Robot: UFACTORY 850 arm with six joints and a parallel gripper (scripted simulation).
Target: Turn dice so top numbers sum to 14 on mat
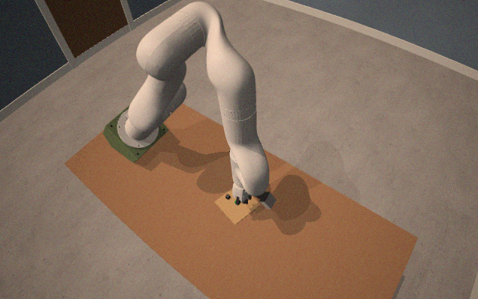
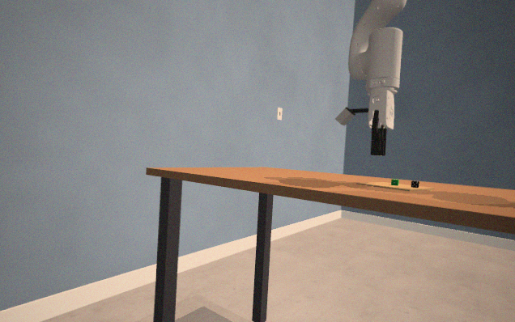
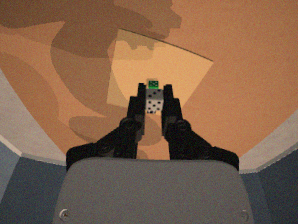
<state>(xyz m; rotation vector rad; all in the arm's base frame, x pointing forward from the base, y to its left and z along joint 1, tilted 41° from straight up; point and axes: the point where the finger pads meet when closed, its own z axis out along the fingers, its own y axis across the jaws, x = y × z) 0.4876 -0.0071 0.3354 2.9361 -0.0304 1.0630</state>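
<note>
The green die lies 9 cm below my hand and 5 cm behind it. From my hand the other things lie so: white die: 1 cm below; black die: 9 cm below, 9 cm behind; mat: 10 cm below, 5 cm behind.
</note>
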